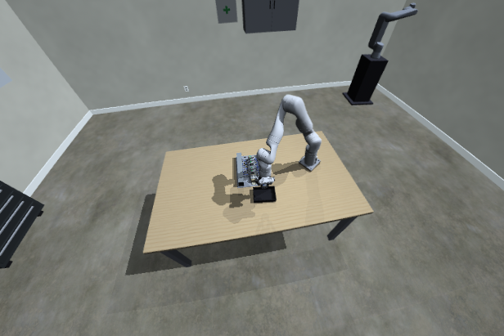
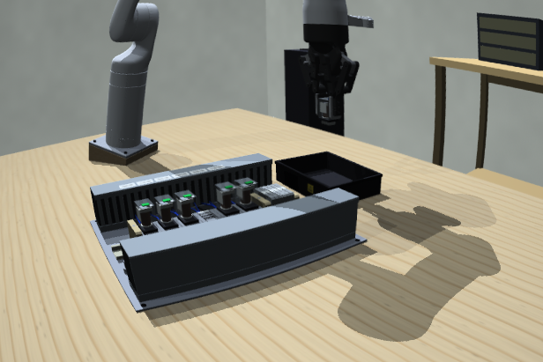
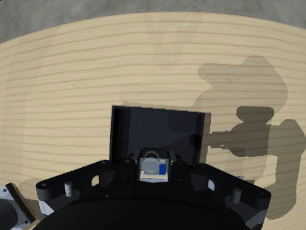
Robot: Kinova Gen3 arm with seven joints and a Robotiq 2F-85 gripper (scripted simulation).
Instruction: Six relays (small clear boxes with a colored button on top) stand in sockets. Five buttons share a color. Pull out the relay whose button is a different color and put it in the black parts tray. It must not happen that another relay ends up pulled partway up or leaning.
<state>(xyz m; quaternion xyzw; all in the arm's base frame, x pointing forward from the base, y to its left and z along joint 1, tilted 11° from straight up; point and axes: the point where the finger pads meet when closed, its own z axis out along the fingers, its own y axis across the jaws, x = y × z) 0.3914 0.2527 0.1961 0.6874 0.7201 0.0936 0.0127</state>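
Now: hand 12 cm above the black parts tray. The rest, counted from my hand: relay 1 cm below.
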